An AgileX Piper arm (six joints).
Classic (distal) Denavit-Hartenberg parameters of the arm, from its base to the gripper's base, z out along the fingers. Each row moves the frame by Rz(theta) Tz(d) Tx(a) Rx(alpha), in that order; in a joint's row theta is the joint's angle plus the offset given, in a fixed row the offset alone. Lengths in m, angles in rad.
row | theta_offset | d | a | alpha
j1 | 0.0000 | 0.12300 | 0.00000 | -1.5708
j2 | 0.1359 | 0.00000 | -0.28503 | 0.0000
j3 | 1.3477 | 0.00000 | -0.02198 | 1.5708
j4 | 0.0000 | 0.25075 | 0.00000 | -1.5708
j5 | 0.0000 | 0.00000 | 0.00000 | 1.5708
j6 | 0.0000 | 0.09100 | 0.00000 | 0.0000
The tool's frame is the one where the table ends.
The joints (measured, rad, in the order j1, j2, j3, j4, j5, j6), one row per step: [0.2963, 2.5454, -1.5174, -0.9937, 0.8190, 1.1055]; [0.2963, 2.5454, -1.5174, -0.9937, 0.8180, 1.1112]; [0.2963, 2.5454, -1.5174, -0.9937, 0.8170, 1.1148]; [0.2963, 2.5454, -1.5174, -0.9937, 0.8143, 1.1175]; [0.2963, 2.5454, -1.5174, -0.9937, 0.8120, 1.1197]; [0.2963, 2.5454, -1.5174, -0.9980, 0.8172, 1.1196]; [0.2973, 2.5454, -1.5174, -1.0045, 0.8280, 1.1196]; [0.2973, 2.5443, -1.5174, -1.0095, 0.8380, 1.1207]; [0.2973, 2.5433, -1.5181, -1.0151, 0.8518, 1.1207]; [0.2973, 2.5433, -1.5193, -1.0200, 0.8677, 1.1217]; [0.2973, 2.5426, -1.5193, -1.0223, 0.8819, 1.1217]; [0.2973, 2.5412, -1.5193, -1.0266, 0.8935, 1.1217]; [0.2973, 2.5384, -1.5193, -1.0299, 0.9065, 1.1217]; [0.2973, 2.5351, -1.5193, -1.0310, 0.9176, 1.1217]
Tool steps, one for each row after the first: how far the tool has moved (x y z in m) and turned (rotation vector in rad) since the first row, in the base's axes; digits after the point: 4 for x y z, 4 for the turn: [0.0000, 0.0001, 0.0000, 0.0023, -0.0035, -0.0040]; [0.0001, 0.0001, -0.0001, 0.0040, -0.0059, -0.0063]; [0.0002, 0.0003, -0.0002, 0.0069, -0.0082, -0.0071]; [0.0003, 0.0005, -0.0002, 0.0093, -0.0102, -0.0077]; [0.0003, 0.0000, 0.0001, 0.0027, -0.0092, -0.0067]; [0.0001, -0.0004, 0.0007, -0.0097, -0.0070, -0.0058]; [0.0000, -0.0012, 0.0017, -0.0201, -0.0064, -0.0075]; [0.0000, -0.0021, 0.0029, -0.0339, -0.0048, -0.0099]; [-0.0002, -0.0032, 0.0039, -0.0490, -0.0026, -0.0146]; [-0.0007, -0.0042, 0.0048, -0.0616, 0.0006, -0.0198]; [-0.0009, -0.0050, 0.0060, -0.0730, 0.0019, -0.0222]; [-0.0010, -0.0058, 0.0078, -0.0846, 0.0024, -0.0262]; [-0.0010, -0.0064, 0.0097, -0.0932, 0.0024, -0.0310]
